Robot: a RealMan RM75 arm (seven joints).
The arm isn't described. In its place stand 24 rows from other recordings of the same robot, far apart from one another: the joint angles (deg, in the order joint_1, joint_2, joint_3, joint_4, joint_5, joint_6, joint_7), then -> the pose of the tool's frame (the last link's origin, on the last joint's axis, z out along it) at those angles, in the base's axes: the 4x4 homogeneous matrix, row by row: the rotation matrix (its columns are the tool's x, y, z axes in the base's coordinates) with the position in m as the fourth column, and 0 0 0 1 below.
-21.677, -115.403, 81.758, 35.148, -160.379, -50.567, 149.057 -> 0.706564, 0.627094, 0.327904, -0.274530; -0.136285, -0.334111, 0.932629, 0.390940; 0.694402, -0.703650, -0.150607, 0.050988; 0, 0, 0, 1
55.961, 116.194, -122.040, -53.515, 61.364, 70.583, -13.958 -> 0.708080, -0.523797, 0.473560, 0.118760; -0.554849, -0.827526, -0.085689, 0.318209; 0.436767, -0.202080, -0.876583, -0.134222; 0, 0, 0, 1
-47.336, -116.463, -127.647, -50.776, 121.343, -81.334, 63.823 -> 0.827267, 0.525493, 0.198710, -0.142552; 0.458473, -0.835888, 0.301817, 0.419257; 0.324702, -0.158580, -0.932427, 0.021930; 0, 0, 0, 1
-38.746, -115.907, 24.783, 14.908, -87.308, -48.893, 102.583 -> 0.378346, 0.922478, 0.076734, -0.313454; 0.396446, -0.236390, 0.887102, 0.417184; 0.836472, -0.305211, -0.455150, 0.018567; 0, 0, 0, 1
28.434, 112.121, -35.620, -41.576, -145.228, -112.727, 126.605 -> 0.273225, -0.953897, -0.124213, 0.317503; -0.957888, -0.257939, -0.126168, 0.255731; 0.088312, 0.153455, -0.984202, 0.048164; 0, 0, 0, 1
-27.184, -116.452, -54.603, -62.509, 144.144, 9.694, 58.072 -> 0.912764, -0.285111, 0.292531, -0.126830; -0.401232, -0.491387, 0.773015, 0.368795; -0.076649, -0.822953, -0.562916, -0.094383; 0, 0, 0, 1
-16.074, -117.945, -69.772, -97.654, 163.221, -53.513, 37.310 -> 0.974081, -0.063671, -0.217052, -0.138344; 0.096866, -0.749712, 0.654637, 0.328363; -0.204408, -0.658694, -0.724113, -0.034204; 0, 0, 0, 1
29.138, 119.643, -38.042, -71.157, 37.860, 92.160, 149.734 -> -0.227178, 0.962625, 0.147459, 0.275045; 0.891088, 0.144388, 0.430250, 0.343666; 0.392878, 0.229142, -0.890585, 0.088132; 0, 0, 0, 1
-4.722, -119.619, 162.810, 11.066, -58.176, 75.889, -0.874 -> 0.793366, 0.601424, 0.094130, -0.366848; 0.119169, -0.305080, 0.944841, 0.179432; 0.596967, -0.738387, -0.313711, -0.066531; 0, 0, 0, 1
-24.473, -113.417, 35.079, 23.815, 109.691, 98.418, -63.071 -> 0.727897, 0.435159, 0.529908, -0.302872; 0.266274, -0.891552, 0.366379, 0.278887; 0.631874, -0.125585, -0.764829, 0.015950; 0, 0, 0, 1
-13.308, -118.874, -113.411, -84.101, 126.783, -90.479, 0.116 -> -0.061927, 0.994022, -0.089914, -0.244372; 0.955521, 0.085071, 0.282386, 0.292386; 0.288347, -0.068428, -0.955078, 0.041607; 0, 0, 0, 1
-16.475, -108.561, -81.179, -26.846, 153.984, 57.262, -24.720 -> 0.535473, 0.841044, 0.076901, -0.360960; -0.182128, 0.026082, 0.982929, 0.349292; 0.824681, -0.540338, 0.167144, 0.109652; 0, 0, 0, 1
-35.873, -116.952, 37.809, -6.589, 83.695, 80.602, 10.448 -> 0.829714, -0.061729, 0.554766, -0.257371; -0.462961, -0.631335, 0.622160, 0.315252; 0.311838, -0.773049, -0.552406, -0.066599; 0, 0, 0, 1
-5.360, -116.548, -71.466, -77.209, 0.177, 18.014, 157.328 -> 0.665543, 0.700007, -0.258925, -0.259595; 0.510006, -0.173249, 0.842543, 0.337204; 0.544928, -0.692802, -0.472313, -0.020943; 0, 0, 0, 1
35.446, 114.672, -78.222, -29.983, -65.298, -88.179, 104.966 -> 0.413994, -0.540931, -0.732122, 0.166451; -0.667224, -0.727432, 0.160169, 0.342715; -0.619210, 0.422181, -0.662075, -0.018161; 0, 0, 0, 1
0.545, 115.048, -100.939, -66.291, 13.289, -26.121, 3.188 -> 0.760418, -0.645015, -0.075636, 0.280274; 0.013639, -0.100578, 0.994836, 0.334817; -0.649291, -0.757522, -0.067684, 0.053564; 0, 0, 0, 1
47.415, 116.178, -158.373, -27.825, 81.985, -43.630, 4.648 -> 0.625645, -0.734382, -0.263157, 0.176548; -0.151132, -0.445047, 0.882662, 0.413820; -0.765328, -0.512462, -0.389430, -0.092223; 0, 0, 0, 1
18.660, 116.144, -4.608, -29.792, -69.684, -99.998, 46.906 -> 0.552464, -0.654643, -0.515971, 0.339164; 0.551315, -0.177287, 0.815243, 0.265870; -0.625168, -0.734855, 0.262970, 0.178626; 0, 0, 0, 1
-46.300, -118.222, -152.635, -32.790, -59.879, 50.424, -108.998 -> 0.447732, 0.890978, 0.075466, -0.247646; 0.516864, -0.326753, 0.791255, 0.460125; 0.729649, -0.315264, -0.606811, 0.037571; 0, 0, 0, 1
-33.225, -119.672, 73.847, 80.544, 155.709, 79.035, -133.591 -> 0.854712, 0.297539, -0.425369, -0.187243; 0.487217, -0.742577, 0.459564, 0.386553; -0.179131, -0.600042, -0.779655, 0.034494; 0, 0, 0, 1
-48.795, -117.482, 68.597, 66.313, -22.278, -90.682, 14.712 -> 0.494634, 0.706174, -0.506611, -0.158495; 0.868039, -0.430230, 0.247812, 0.405177; -0.042961, -0.562334, -0.825793, 0.026776; 0, 0, 0, 1
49.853, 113.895, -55.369, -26.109, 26.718, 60.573, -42.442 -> 0.514642, -0.736225, 0.439449, 0.280940; -0.857303, -0.449738, 0.250532, 0.412067; 0.013189, -0.505676, -0.862623, -0.015779; 0, 0, 0, 1
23.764, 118.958, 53.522, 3.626, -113.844, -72.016, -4.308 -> 0.816460, -0.570037, 0.091933, 0.378267; 0.079618, 0.268843, 0.959888, 0.310615; -0.571887, -0.776390, 0.264884, 0.046316; 0, 0, 0, 1
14.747, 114.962, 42.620, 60.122, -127.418, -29.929, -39.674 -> 0.906102, -0.346124, -0.243263, 0.195058; 0.045469, -0.492004, 0.869405, 0.313256; -0.420609, -0.798830, -0.430068, -0.095090; 0, 0, 0, 1
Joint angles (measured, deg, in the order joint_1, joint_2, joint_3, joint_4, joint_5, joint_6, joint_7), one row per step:
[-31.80, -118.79, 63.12, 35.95, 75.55, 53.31, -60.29]
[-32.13, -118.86, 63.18, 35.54, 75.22, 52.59, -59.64]
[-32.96, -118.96, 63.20, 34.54, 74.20, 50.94, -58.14]
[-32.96, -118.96, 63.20, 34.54, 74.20, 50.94, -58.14]
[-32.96, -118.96, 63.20, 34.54, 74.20, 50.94, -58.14]
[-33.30, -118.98, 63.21, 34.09, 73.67, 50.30, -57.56]
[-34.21, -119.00, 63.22, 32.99, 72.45, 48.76, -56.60]
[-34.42, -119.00, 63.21, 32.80, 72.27, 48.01, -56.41]
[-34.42, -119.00, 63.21, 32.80, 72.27, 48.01, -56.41]
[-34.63, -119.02, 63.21, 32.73, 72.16, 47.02, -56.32]
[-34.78, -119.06, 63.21, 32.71, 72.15, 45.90, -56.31]
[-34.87, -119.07, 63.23, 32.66, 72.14, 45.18, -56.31]
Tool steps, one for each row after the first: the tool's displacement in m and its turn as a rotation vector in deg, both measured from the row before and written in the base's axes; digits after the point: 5 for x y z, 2 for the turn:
[0.00008, 0.00162, -0.00108, 0.39, 0.37, 0.20]
[0.00029, 0.00427, -0.00147, 1.06, 0.64, 0.55]
[0.00000, 0.00000, 0.00000, 0.00, 0.00, 0.00]
[0.00000, 0.00000, 0.00000, 0.00, 0.00, 0.00]
[0.00005, 0.00171, -0.00045, 0.42, 0.15, 0.28]
[0.00047, 0.00440, -0.00102, 0.84, 0.11, 0.87]
[-0.00062, 0.00155, 0.00012, 0.36, 0.26, 0.48]
[0.00000, 0.00000, 0.00000, 0.00, 0.00, 0.00]
[-0.00065, 0.00193, 0.00037, 0.46, 0.34, 0.61]
[-0.00121, 0.00179, 0.00033, 0.47, 0.40, 0.76]
[-0.00099, 0.00105, 0.00016, 0.27, 0.27, 0.52]

